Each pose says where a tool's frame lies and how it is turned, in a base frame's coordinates. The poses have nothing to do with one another.
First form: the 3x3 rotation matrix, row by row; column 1 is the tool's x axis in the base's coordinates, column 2 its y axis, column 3 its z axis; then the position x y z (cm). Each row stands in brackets.
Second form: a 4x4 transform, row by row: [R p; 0 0 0 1], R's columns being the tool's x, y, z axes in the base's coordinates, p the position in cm. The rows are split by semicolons. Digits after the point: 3 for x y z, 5 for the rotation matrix.
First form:
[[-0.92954 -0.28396 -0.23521], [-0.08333 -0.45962 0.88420], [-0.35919 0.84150 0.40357]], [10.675 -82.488 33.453]
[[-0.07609 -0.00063 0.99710], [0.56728 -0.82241 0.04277], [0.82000 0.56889 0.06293]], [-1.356 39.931 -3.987]
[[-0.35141 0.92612 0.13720], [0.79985 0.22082 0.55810], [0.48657 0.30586 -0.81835]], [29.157 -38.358 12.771]
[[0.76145 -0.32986 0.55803], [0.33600 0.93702 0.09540], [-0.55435 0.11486 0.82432]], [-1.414 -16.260 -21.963]
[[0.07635 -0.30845 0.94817], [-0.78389 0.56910 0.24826], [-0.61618 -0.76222 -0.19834]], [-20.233 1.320 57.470]
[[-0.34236 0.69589 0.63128], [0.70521 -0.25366 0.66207], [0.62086 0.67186 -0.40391]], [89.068 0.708 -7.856]
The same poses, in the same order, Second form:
-0.92954 -0.28396 -0.23521 10.675; -0.08333 -0.45962 0.88420 -82.488; -0.35919 0.84150 0.40357 33.453; 0 0 0 1
-0.07609 -0.00063 0.99710 -1.356; 0.56728 -0.82241 0.04277 39.931; 0.82000 0.56889 0.06293 -3.987; 0 0 0 1
-0.35141 0.92612 0.13720 29.157; 0.79985 0.22082 0.55810 -38.358; 0.48657 0.30586 -0.81835 12.771; 0 0 0 1
0.76145 -0.32986 0.55803 -1.414; 0.33600 0.93702 0.09540 -16.260; -0.55435 0.11486 0.82432 -21.963; 0 0 0 1
0.07635 -0.30845 0.94817 -20.233; -0.78389 0.56910 0.24826 1.320; -0.61618 -0.76222 -0.19834 57.470; 0 0 0 1
-0.34236 0.69589 0.63128 89.068; 0.70521 -0.25366 0.66207 0.708; 0.62086 0.67186 -0.40391 -7.856; 0 0 0 1

